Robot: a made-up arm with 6 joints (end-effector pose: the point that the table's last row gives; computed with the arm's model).
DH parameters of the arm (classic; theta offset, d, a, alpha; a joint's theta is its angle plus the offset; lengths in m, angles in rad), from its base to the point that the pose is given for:
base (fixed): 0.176 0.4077 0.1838 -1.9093
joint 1: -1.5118 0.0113 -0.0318 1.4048
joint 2: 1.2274 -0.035 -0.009 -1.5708
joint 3: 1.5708 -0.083 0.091 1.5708
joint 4: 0 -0.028 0.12 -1.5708
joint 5: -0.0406 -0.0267 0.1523 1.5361
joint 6: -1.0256 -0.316 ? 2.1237
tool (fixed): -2.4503 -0.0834 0 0
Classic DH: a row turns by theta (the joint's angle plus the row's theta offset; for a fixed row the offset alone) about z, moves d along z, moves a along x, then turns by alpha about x.
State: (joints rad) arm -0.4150 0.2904 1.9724 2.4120 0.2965 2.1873
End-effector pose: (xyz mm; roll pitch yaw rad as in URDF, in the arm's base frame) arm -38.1 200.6 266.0 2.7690 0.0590 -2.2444
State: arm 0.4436 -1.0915 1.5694 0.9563 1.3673 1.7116
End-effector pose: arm -24.3 -31.1 548.4 1.2144 -0.2775 -0.7029
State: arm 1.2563 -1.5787 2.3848 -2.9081 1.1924 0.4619
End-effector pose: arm 216.0 99.9 748.8 1.9386 -0.3067 -2.9317
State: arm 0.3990 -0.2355 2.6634 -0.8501 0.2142 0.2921
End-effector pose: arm -24.0 174.5 865.1 1.7848 0.5854 2.4443
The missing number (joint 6, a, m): 0.0873
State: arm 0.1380 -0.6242 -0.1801 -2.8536 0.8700 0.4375
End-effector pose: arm 233.2 -360.1 203.1 -2.4610 -0.3274 -0.2187
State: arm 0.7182 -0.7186 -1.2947 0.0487 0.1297 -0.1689
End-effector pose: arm 744.2 61.9 340.6 -2.9242 1.3675 1.5744
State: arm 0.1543 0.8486 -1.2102 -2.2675 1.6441 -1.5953
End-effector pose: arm 340.2 -60.4 254.7 -2.5004 0.4781 -0.3178
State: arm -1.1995 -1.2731 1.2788 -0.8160 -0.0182 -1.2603
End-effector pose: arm 432.5 -360.9 182.2 -2.5562 0.5706 -0.3971
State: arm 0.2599 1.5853 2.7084 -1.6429 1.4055 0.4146
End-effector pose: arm -62.1 22.7 152.6 -1.6927 -0.8415 -2.2628
